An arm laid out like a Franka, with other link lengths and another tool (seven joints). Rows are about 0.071 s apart.
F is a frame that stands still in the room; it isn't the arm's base.
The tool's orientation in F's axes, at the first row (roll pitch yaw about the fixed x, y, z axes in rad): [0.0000, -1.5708, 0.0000]
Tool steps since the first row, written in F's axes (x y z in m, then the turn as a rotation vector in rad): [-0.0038, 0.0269, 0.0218, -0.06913, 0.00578, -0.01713]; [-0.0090, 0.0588, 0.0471, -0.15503, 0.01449, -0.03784]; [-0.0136, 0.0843, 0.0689, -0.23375, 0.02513, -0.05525]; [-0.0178, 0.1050, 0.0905, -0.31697, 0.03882, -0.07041]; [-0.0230, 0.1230, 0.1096, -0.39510, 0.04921, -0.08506]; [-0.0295, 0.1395, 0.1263, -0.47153, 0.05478, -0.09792]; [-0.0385, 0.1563, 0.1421, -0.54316, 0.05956, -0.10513]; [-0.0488, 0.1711, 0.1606, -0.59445, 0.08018, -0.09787]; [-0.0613, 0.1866, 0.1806, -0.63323, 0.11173, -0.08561]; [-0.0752, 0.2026, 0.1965, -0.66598, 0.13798, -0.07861]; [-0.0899, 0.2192, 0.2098, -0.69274, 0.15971, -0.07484]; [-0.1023, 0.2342, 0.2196, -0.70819, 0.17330, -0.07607]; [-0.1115, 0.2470, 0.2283, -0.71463, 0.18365, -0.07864]
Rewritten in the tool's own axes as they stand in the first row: [0.0218, 0.0269, 0.0038, -0.01713, 0.00578, 0.06913]; [0.0471, 0.0588, 0.0090, -0.03784, 0.01449, 0.15503]; [0.0689, 0.0843, 0.0136, -0.05525, 0.02513, 0.23375]; [0.0905, 0.1050, 0.0178, -0.07041, 0.03882, 0.31697]; [0.1096, 0.1230, 0.0230, -0.08506, 0.04921, 0.39510]; [0.1263, 0.1395, 0.0295, -0.09792, 0.05478, 0.47153]; [0.1421, 0.1563, 0.0385, -0.10513, 0.05956, 0.54316]; [0.1606, 0.1711, 0.0488, -0.09787, 0.08018, 0.59445]; [0.1806, 0.1866, 0.0613, -0.08561, 0.11173, 0.63323]; [0.1965, 0.2026, 0.0752, -0.07861, 0.13798, 0.66598]; [0.2098, 0.2192, 0.0899, -0.07484, 0.15971, 0.69274]; [0.2196, 0.2342, 0.1023, -0.07607, 0.17330, 0.70819]; [0.2283, 0.2470, 0.1115, -0.07864, 0.18365, 0.71463]
